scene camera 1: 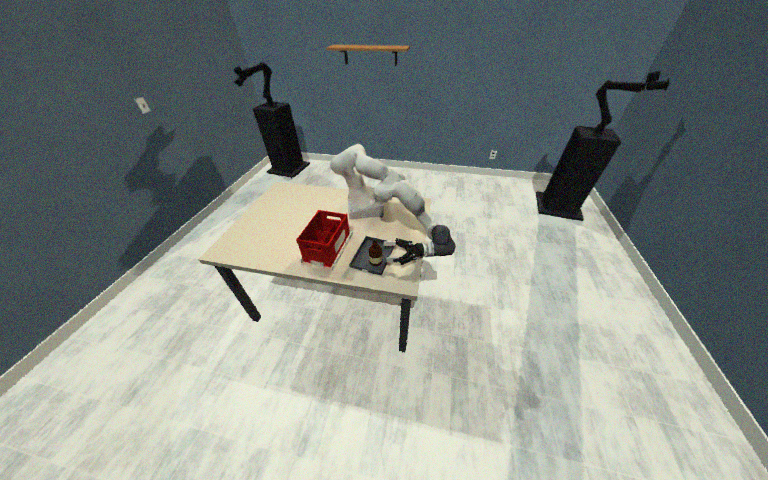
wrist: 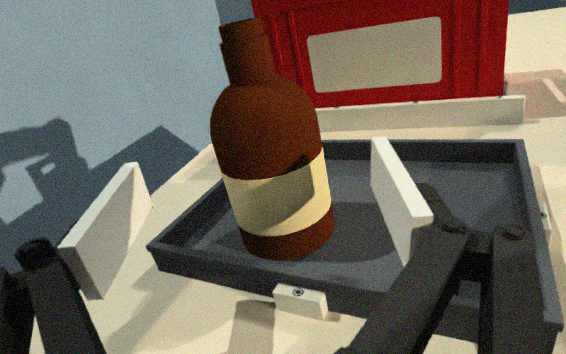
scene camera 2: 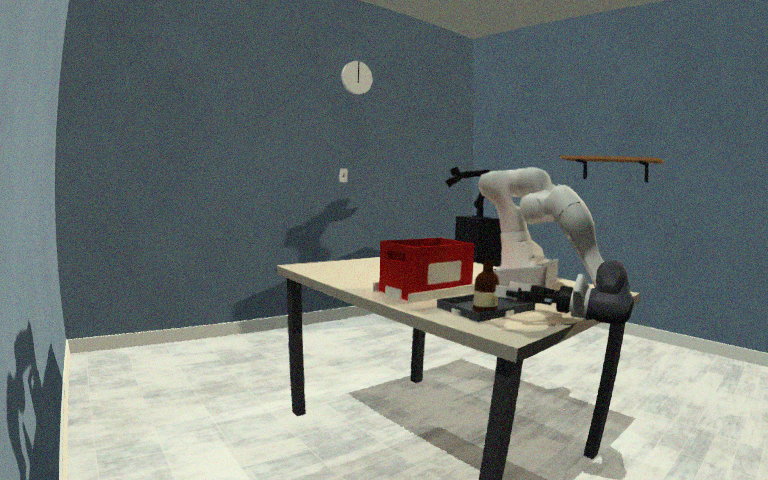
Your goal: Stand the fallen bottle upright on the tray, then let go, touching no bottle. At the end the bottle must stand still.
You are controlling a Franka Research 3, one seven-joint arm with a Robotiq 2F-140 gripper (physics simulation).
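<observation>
The brown bottle (scene camera 1: 375, 253) (scene camera 2: 485, 288) (wrist: 272, 150) with a cream label stands upright on its base on the dark grey tray (scene camera 1: 362, 258) (scene camera 2: 457, 304) (wrist: 470, 172). In the wrist view it leans in the picture, but both scene views show it vertical. My gripper (scene camera 1: 391, 251) (scene camera 2: 506, 294) (wrist: 255, 173) is wide open and level, on the side of the bottle away from the red crate. Its white pads are well apart, with a gap to the bottle on both sides in the wrist view. In scene camera 1 the pads end short of the bottle. No contact shows.
A red crate (scene camera 1: 322, 240) (scene camera 2: 424, 270) (wrist: 470, 45) stands beyond the tray, with a low pale strip (scene camera 2: 438, 291) (wrist: 425, 115) along its base. The tray has a raised rim. The table's front edge (scene camera 1: 317, 279) (scene camera 2: 407, 318) runs near the tray. Two black pedestals with arms stand away from the table.
</observation>
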